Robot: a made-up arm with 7 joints. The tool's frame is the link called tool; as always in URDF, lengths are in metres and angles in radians. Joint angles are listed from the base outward. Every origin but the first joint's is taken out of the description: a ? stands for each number. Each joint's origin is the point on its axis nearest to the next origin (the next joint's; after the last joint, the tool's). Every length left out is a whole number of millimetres.
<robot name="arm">
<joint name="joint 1" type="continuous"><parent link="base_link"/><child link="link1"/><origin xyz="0.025 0.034 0.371" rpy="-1.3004 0.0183 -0.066"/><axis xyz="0 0 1"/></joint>
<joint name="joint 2" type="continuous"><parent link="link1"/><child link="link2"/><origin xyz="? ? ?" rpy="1.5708 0 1.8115"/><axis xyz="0 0 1"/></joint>
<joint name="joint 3" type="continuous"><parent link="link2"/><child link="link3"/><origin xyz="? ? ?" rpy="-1.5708 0 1.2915"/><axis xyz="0 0 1"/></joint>
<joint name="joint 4" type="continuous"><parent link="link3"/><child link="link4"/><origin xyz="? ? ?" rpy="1.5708 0 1.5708"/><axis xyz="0 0 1"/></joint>
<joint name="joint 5" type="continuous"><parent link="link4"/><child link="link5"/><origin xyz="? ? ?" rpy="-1.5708 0 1.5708"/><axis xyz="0 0 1"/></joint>
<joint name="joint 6" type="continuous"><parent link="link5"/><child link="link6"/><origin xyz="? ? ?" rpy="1.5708 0 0"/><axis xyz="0 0 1"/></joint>
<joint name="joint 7" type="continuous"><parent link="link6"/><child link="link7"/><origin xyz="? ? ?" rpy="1.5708 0 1.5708"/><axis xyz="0 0 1"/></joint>
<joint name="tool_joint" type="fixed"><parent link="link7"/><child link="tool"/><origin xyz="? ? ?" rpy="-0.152 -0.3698 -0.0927"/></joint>
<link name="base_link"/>
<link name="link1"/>
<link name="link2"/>
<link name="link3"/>
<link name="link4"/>
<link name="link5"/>
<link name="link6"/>
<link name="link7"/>
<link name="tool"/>
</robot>
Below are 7 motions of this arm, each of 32 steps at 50 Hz.
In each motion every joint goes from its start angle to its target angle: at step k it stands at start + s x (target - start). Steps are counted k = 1, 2, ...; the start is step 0. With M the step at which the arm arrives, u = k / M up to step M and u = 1 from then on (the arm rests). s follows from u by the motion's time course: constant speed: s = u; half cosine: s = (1 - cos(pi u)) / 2; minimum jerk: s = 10 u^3 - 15 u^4 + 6 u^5.
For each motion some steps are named. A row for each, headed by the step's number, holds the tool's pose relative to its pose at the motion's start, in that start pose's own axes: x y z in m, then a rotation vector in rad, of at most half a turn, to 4 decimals.
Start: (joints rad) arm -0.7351 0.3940 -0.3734 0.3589 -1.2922 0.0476 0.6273
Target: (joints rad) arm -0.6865 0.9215 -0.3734 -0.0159 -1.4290 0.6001 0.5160
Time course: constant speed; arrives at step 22
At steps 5, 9, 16, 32:
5: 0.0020 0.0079 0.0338 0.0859 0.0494 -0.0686
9: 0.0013 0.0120 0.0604 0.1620 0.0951 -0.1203
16: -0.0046 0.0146 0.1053 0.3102 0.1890 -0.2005
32: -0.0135 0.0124 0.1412 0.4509 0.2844 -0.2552

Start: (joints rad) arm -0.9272 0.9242 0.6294 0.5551 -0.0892 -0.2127 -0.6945
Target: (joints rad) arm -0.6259 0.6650 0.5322 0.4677 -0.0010 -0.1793 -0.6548
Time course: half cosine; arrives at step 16
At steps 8, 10, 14, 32:
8: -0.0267 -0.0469 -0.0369 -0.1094 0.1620 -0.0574
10: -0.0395 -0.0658 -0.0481 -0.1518 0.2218 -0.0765
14: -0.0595 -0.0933 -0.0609 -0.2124 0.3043 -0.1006
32: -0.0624 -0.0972 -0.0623 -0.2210 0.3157 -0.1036

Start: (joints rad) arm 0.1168 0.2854 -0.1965 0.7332 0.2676 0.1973 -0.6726
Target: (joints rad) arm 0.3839 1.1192 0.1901 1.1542 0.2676 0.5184 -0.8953
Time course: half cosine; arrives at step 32
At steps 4, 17, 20, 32:
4: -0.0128 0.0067 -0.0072 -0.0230 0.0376 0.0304
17: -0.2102 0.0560 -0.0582 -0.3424 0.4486 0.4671
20: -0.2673 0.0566 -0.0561 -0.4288 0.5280 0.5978
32: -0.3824 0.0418 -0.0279 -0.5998 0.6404 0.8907

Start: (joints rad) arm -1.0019 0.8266 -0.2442 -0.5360 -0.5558 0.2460 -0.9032
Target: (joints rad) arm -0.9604 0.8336 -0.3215 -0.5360 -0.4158 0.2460 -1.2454
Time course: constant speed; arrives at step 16
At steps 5, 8, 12, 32:
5: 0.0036 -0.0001 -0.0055 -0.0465 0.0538 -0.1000
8: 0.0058 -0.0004 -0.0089 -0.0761 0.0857 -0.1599
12: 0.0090 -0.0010 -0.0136 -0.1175 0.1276 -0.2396
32: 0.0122 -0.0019 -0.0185 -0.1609 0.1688 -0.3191

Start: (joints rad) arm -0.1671 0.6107 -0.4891 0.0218 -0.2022 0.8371 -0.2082
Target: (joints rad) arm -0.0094 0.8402 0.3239 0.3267 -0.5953 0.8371 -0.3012
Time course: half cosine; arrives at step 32
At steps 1, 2, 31, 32:
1: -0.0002 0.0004 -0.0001 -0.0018 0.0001 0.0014
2: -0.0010 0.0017 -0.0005 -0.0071 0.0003 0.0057
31: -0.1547 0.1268 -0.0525 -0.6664 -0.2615 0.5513
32: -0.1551 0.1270 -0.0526 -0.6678 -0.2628 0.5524

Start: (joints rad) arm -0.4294 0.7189 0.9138 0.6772 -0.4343 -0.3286 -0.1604
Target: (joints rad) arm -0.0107 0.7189 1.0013 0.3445 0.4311 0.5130 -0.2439
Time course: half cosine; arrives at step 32
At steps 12, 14, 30, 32:
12: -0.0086 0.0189 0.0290 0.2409 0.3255 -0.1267
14: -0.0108 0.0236 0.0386 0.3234 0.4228 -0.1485
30: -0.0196 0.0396 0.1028 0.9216 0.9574 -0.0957
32: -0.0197 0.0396 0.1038 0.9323 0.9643 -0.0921

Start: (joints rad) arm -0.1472 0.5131 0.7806 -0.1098 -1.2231 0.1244 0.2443
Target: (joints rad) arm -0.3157 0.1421 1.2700 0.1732 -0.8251 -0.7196 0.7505
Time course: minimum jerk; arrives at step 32
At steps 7, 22, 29, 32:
7: -0.0023 0.0051 0.0002 0.0167 -0.0993 0.0669
22: -0.0493 0.0580 -0.0132 0.1943 -0.9861 0.7881
29: -0.0661 0.0686 -0.0203 0.2453 -1.1623 0.9448
32: -0.0668 0.0690 -0.0206 0.2475 -1.1694 0.9511

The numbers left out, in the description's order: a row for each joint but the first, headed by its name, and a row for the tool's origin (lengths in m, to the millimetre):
joint 2: -0.017 -0.001 0
joint 3: 0.208 -0.052 0
joint 4: -0.001 -0.008 0
joint 5: -0.177 -0.028 0
joint 6: 0.019 0.004 0
joint 7: -0.024 0.032 0
tool: -0.024 0.023 0

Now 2 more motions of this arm.
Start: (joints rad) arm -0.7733 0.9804 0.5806 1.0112 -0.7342 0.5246 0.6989
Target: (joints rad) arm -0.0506 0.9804 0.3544 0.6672 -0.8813 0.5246 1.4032
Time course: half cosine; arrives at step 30
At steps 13, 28, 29, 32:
13: -0.0028 0.0409 -0.0166 0.3339 -0.1170 0.2637
28: -0.0182 0.1051 -0.0424 0.8275 -0.3176 0.5871
29: -0.0185 0.1061 -0.0428 0.8343 -0.3205 0.5909
32: -0.0186 0.1064 -0.0429 0.8366 -0.3215 0.5922

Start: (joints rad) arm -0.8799 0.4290 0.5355 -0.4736 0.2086 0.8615 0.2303
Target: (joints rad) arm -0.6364 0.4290 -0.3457 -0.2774 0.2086 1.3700 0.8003
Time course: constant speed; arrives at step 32
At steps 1, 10, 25, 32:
1: -0.0021 -0.0044 -0.0013 0.0149 0.0220 -0.0117
10: -0.0284 -0.0407 -0.0138 0.1844 0.2030 -0.1215
25: -0.0976 -0.0834 -0.0325 0.5795 0.3944 -0.3332
32: -0.1381 -0.0928 -0.0384 0.7929 0.4179 -0.4478

